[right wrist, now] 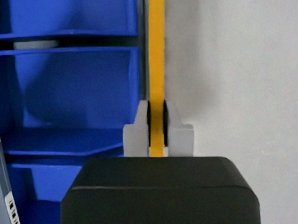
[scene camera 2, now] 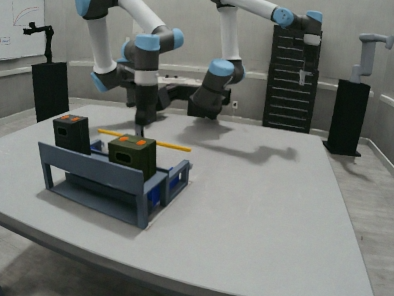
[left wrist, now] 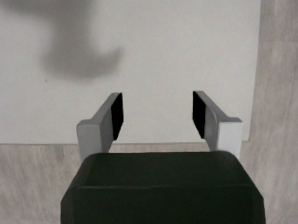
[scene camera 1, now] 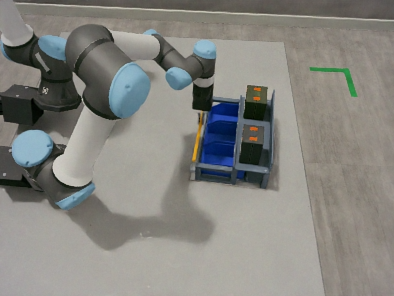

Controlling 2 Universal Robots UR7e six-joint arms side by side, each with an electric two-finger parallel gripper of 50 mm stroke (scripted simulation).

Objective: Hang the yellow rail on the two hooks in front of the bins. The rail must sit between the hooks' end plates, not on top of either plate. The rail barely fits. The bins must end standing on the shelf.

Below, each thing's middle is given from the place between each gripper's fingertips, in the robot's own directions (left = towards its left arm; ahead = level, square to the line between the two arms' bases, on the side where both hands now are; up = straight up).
Right now my right hand is 13 cm short of the blue-grey shelf (scene camera 2: 135,210), 4 cm to the left of it and 6 cm above it.
Right now the blue-grey shelf is 67 cm to the right of my left hand, 57 cm ahead of it and 25 cm below it.
